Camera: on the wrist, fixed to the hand. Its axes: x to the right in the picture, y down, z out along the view.
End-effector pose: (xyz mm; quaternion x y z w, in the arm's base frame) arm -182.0 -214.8 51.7 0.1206 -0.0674 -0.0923 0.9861
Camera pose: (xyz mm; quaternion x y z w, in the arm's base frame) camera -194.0 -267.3 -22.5 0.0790 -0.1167 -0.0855 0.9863
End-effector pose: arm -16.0 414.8 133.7 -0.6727 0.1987 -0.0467 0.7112
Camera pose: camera -30.4 357.4 203.8 -0.6962 0.1737 0.0063 0.6965
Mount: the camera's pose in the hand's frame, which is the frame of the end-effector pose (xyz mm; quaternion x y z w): -9.5 -70.7 -57.7 -0.0360 -0.0516 0.0155 0.9979
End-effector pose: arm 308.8 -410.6 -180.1 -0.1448 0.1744 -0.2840 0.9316
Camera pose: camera 244.1 -471.3 -203.5 -0.1900 0.1384 -0.2552 0.9379
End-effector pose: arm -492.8 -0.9 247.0 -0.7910 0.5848 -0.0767 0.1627
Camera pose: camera -450.0 17.1 326.2 -0.7901 0.5902 -0.0121 0.1652
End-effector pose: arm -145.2 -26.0 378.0 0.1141 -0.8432 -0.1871 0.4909
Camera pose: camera -89.7 -98.1 366.2 0.0735 -0.8618 -0.2153 0.4534
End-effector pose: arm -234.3 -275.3 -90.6 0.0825 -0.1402 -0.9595 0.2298
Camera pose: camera -242.6 -223.8 -166.1 0.0224 -0.1185 -0.9633 0.2399
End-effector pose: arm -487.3 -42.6 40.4 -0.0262 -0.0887 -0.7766 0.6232
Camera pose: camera -549.9 -28.6 -25.2 -0.0900 -0.0923 -0.7671 0.6284
